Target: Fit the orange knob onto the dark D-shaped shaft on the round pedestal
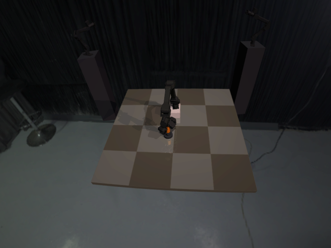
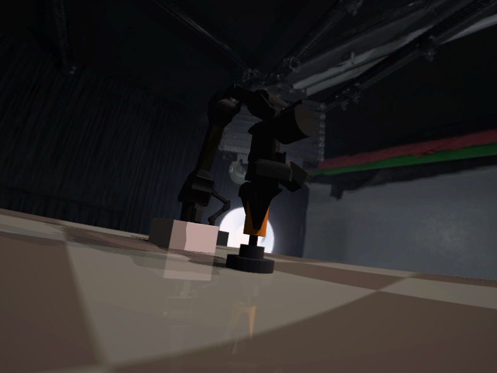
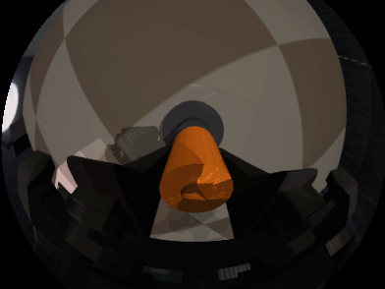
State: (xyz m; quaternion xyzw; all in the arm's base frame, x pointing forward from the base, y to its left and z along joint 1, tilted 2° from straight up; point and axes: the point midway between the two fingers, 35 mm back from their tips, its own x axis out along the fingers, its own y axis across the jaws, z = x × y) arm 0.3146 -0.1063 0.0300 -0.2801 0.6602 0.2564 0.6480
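The orange knob is 20 mm above my gripper tip. Round my gripper tip: dark pedestal (40 mm below).
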